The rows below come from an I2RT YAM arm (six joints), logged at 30 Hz.
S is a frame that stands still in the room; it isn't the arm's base.
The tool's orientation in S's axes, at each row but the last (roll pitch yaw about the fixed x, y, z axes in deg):
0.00 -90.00 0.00
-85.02 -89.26 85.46
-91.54 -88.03 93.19
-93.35 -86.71 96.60
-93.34 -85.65 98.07
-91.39 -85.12 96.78
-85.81 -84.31 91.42
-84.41 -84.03 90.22
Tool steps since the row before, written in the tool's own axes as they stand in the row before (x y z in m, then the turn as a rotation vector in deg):
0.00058 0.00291 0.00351 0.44 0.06 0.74
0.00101 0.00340 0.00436 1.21 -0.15 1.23
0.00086 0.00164 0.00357 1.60 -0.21 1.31
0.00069 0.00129 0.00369 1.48 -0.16 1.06
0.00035 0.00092 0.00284 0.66 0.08 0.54
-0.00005 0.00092 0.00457 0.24 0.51 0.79
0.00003 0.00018 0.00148 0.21 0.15 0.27
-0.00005 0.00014 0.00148 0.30 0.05 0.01
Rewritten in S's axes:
-0.00351 0.00291 0.00058 -0.74 0.06 0.44
-0.00438 0.00338 0.00097 -1.23 -0.14 1.21
-0.00362 0.00157 0.00080 -1.31 -0.19 1.61
-0.00376 0.00112 0.00060 -1.06 -0.14 1.48
-0.00291 0.00071 0.00027 -0.55 0.08 0.65
-0.00464 0.00048 -0.00014 -0.84 0.45 0.19
-0.00149 0.00004 0.00002 -0.28 0.14 0.20
-0.00149 -0.00002 -0.00005 -0.02 0.08 0.29

